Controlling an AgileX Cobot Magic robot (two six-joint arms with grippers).
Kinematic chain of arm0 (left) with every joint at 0, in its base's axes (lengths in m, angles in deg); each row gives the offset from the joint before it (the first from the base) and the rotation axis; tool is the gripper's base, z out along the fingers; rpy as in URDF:
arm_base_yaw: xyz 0 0 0.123 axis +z
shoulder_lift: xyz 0 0 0 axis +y
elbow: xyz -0.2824 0 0.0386 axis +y
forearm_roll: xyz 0.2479 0 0.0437 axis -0.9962 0 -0.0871
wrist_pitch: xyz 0 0 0 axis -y
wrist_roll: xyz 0.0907 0 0.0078 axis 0.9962 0 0.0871
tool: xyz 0 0 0 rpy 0 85 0
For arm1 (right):
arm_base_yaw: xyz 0 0 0.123 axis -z
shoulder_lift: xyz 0 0 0 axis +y
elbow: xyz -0.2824 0 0.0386 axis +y
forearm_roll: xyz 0.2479 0 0.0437 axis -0.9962 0 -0.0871
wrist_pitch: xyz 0 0 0 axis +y
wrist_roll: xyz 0.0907 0 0.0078 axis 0.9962 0 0.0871
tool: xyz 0 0 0 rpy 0 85 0
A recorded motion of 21 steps. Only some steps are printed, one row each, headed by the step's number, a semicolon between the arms.
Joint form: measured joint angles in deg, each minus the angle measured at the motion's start. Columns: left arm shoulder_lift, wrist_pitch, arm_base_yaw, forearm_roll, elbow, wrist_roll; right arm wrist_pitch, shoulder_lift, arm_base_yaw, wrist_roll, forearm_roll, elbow.
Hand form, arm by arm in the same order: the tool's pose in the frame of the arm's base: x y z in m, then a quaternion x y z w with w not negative. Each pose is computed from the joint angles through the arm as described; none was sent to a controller.
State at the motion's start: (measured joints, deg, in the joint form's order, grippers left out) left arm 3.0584 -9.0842 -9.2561 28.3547 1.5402 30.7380; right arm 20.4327 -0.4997 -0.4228 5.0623 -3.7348 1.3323
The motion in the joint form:
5: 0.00 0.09 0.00 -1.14 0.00 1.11; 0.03 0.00 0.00 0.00 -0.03 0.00
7: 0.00 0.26 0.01 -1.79 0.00 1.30; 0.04 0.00 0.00 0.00 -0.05 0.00
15: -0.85 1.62 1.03 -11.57 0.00 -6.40; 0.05 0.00 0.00 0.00 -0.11 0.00
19: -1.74 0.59 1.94 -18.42 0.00 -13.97; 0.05 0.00 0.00 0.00 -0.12 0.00
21: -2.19 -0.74 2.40 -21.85 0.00 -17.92; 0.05 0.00 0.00 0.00 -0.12 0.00
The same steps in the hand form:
5: 0.0588 -0.0162 0.1882 0.11618 0.74334 -0.05180 0.65671; 0.0531 0.0025 0.1736 0.05010 0.79838 0.05629 0.59742
7: 0.0589 -0.0160 0.1883 0.12046 0.74204 -0.04592 0.65784; 0.0531 0.0025 0.1736 0.05019 0.79842 0.05644 0.59734
15: 0.0589 -0.0120 0.1904 0.11522 0.73353 -0.01708 0.66960; 0.0531 0.0025 0.1736 0.05047 0.79845 0.05688 0.59724
19: 0.0580 -0.0098 0.1894 0.10082 0.73760 -0.01168 0.66757; 0.0531 0.0025 0.1736 0.05052 0.79845 0.05695 0.59724
21: 0.0574 -0.0087 0.1876 0.09296 0.74415 -0.00984 0.66144; 0.0531 0.0025 0.1736 0.05052 0.79845 0.05695 0.59724

